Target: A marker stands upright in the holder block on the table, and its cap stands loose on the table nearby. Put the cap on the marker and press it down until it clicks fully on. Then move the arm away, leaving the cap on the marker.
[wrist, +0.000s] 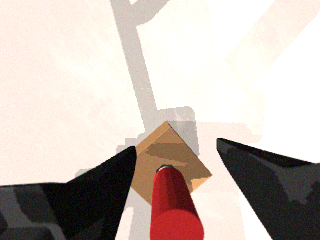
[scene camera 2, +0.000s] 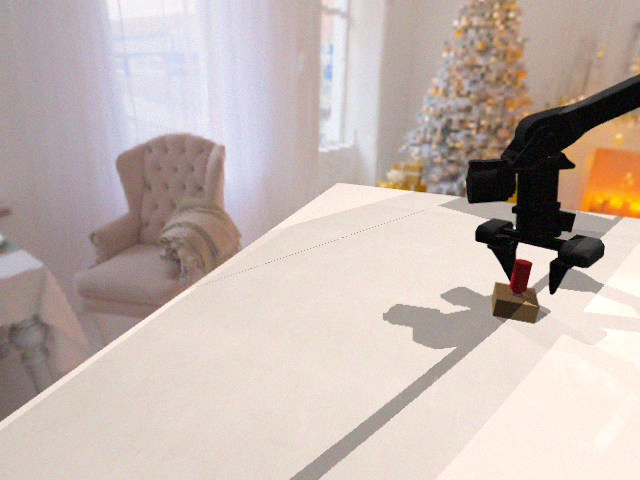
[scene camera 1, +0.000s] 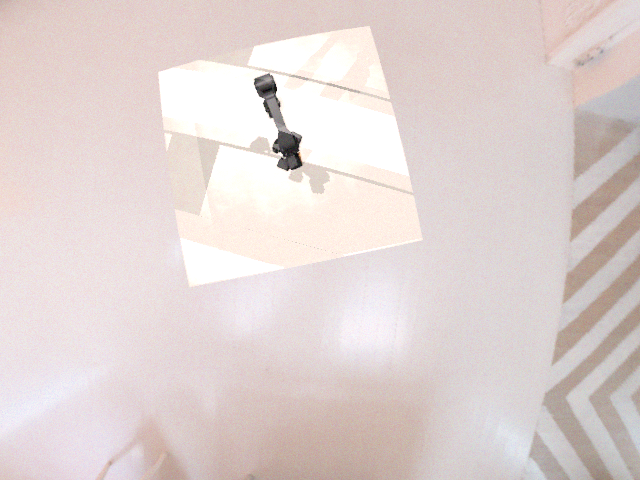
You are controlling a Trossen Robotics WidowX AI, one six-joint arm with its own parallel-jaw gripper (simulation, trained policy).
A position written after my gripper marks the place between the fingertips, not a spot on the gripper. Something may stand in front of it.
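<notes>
Gripper, mine [scene camera 2: 531, 287]; holder block [scene camera 2: 514, 311]. Wrist view: my gripper [wrist: 175, 147].
</notes>
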